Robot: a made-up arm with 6 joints.
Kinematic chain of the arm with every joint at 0, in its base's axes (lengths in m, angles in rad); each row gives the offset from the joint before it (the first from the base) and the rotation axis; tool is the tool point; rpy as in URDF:
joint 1: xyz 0 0 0.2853 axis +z
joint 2: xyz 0 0 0 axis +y
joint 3: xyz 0.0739 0 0.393 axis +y
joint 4: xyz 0.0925 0 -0.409 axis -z
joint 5: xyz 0 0 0 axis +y
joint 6: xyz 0.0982 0 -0.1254 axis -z
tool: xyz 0 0 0 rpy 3.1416 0 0
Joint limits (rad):
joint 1: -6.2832..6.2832
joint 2: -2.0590..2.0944
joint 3: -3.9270..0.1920
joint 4: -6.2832..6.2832
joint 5: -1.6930..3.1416
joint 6: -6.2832..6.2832
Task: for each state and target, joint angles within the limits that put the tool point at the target. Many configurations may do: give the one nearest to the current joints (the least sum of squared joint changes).
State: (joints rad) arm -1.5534 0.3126 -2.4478 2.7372 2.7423 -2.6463
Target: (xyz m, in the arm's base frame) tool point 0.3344 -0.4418 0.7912
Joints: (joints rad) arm -1.0332 0.5839 -2.2691 2.5646 3.0275 -2.6463
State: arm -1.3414 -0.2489 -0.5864 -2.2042 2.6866 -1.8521
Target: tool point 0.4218 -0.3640 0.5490
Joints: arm -0.5437 0.1542 -0.9331 -2.4961 2.4646 -1.8521
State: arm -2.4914 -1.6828 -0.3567 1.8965 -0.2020 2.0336
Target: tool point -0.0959 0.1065 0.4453
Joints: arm -2.6938 -1.7992 -0.0636 1.9171 -0.4985 2.0336
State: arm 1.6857 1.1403 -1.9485 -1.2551 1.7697 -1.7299
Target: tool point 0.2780 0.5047 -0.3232
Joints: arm 1.2818 1.7275 -1.9812 -1.3221 1.5821 -1.7299
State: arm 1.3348 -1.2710 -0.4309 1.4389 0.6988 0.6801
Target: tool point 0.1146 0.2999 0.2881
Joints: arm 1.2158 -0.4649 -0.2193 1.4385 0.6439 0.6801
